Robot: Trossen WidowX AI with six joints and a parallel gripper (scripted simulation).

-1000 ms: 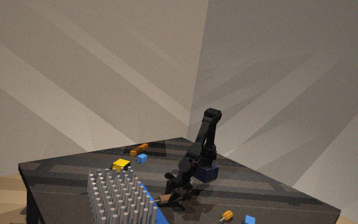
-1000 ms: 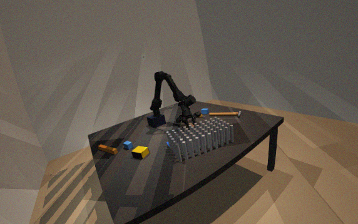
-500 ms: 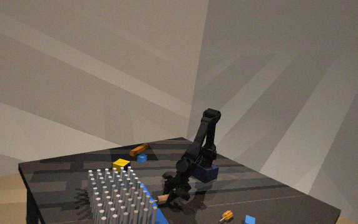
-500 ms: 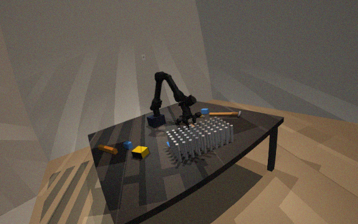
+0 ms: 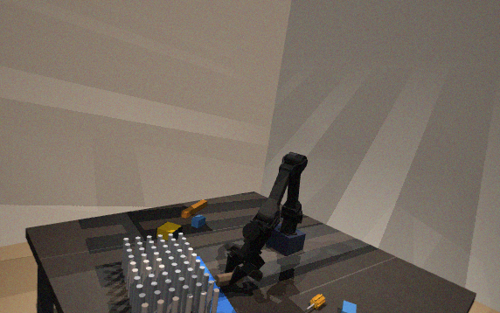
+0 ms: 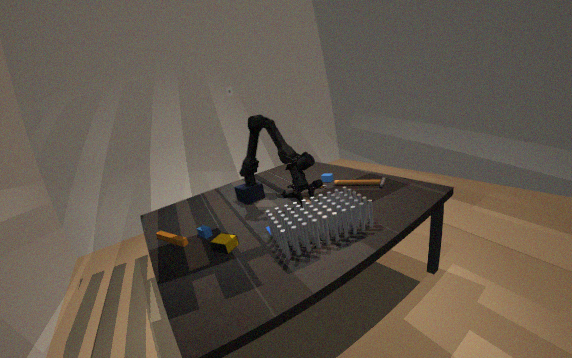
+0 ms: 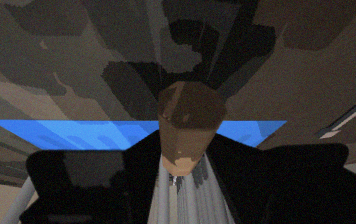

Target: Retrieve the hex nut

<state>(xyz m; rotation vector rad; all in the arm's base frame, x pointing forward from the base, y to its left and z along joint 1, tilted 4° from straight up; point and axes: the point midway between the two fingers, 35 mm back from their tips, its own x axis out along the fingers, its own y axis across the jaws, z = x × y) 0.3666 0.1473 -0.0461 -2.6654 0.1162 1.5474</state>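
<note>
The blue taped strip lies 6 cm ahead of my gripper tip, 4 cm to the right of it and 3 cm below it. From my gripper tip the other things lie so: orange-handled tool (23 cm behind, 20 cm to the left, 1 cm below); then yellow block (5 cm ahead, 41 cm to the right, 1 cm below); then forked tool (22 cm to the left, 3 cm below).
</note>
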